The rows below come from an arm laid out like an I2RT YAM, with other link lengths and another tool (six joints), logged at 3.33 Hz.
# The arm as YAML. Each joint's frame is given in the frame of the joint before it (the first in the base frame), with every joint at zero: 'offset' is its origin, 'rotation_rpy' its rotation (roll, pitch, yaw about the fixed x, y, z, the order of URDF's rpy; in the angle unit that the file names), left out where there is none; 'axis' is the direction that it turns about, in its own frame. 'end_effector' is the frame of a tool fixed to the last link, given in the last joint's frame.
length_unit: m
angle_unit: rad
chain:
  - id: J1
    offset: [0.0, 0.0, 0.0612]
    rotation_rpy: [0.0, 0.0, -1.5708]
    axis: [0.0, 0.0, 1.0]
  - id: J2
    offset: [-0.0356, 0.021, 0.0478]
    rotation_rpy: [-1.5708, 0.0, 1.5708]
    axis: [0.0, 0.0, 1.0]
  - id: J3
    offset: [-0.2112, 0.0, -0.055]
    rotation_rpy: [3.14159, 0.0, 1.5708]
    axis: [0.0, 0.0, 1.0]
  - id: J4
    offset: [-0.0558, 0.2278, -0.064]
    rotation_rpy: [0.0, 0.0, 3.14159]
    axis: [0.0, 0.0, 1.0]
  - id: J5
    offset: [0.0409, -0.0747, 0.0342]
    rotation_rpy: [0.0, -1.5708, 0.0]
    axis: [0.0, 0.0, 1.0]
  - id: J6
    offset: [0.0, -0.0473, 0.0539]
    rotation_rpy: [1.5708, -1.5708, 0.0]
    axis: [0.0, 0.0, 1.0]
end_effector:
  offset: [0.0, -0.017, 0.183]
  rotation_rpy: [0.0, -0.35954, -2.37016]
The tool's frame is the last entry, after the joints.
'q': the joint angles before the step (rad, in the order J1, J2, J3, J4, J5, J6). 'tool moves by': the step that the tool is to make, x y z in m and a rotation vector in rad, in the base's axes. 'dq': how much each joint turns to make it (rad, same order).
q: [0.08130 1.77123 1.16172 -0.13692 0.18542 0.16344]
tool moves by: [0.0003 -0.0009 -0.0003 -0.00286 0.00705 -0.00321]
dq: [-0.00016 0.00702 0.01328 -0.01360 0.00379 0.00042]
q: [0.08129 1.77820 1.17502 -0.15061 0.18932 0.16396]
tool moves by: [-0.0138 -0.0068 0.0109 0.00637 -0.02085 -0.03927]
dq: [-0.00013 -0.08426 -0.06547 -0.00364 0.02558 0.03061]
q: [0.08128 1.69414 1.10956 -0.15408 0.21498 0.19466]
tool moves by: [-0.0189 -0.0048 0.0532 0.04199 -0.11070 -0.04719]
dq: [-0.00005 -0.22241 -0.08630 -0.03487 0.01554 0.05669]
